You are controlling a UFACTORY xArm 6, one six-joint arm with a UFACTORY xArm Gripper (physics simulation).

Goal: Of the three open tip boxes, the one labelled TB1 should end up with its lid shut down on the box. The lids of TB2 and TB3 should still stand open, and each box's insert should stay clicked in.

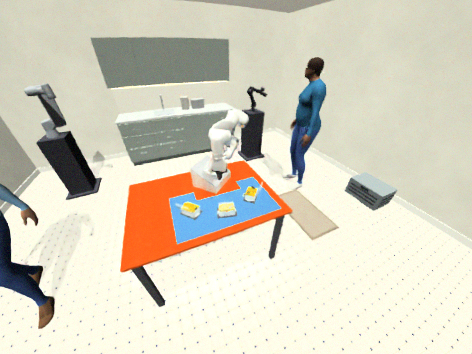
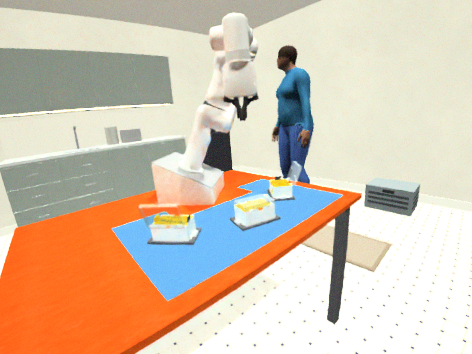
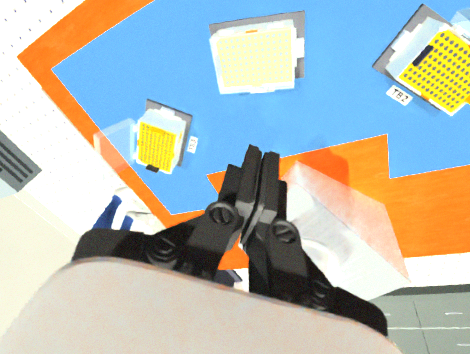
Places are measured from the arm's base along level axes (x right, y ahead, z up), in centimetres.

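Where they show: gripper, fingertip midpoint: [image 1: 220, 178] [image 2: 242, 120] [image 3: 255, 169]; arm's base, origin of the base link: [image 1: 210, 170] [image 2: 190, 168] [image 3: 312, 259].
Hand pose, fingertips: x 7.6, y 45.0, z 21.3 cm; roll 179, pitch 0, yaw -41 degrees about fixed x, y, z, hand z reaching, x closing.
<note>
Things, the pixels of their top centre, and the offset from my fingertips. "pt": a spot on its surface instead. Level surfaces: height alone.
- elimination, middle of its top: [image 3: 253, 72] [image 2: 252, 199] [image 1: 226, 204] dx -4.7, dy -2.4, dz -27.7 cm
- TB2, surface spot: [image 2: 173, 231] pt dx +23.6, dy -9.9, dz -31.3 cm
- TB3, middle of its top: [image 3: 152, 153] [image 2: 279, 179] [image 1: 251, 190] dx -31.7, dy -9.3, dz -28.0 cm
- blue mat, its level: dz -35.5 cm
- orange table, its level: dz -35.8 cm
The middle box, TB1 by elimination [image 1: 226, 210] [image 2: 255, 212] [image 3: 255, 60], has its clear lid down over the pale yellow insert; a tiny gap cannot be ruled out, and its label is not readable. TB2 [image 1: 190, 210] [image 2: 173, 231] [image 3: 440, 67] has its lid [image 2: 159, 211] standing open and its yellow insert level. TB3 [image 1: 250, 194] [image 2: 281, 190] [image 3: 157, 142] has its lid [image 2: 295, 171] [image 3: 116, 140] standing open and its yellow insert seated in the box. My gripper [image 1: 219, 176] [image 2: 243, 119] [image 3: 255, 169] is shut and empty, high above the table near the arm's base, apart from all boxes.
The boxes stand on dark plates on a blue mat [image 1: 200, 231] [image 2: 170, 280] [image 3: 340, 115], on an orange table [image 1: 145, 215] [image 2: 60, 280]. The arm's pale base block [image 1: 202, 177] [image 2: 175, 187] [image 3: 360, 240] stands behind the mat. A person [image 1: 309, 115] [image 2: 295, 105] stands beyond the table.
</note>
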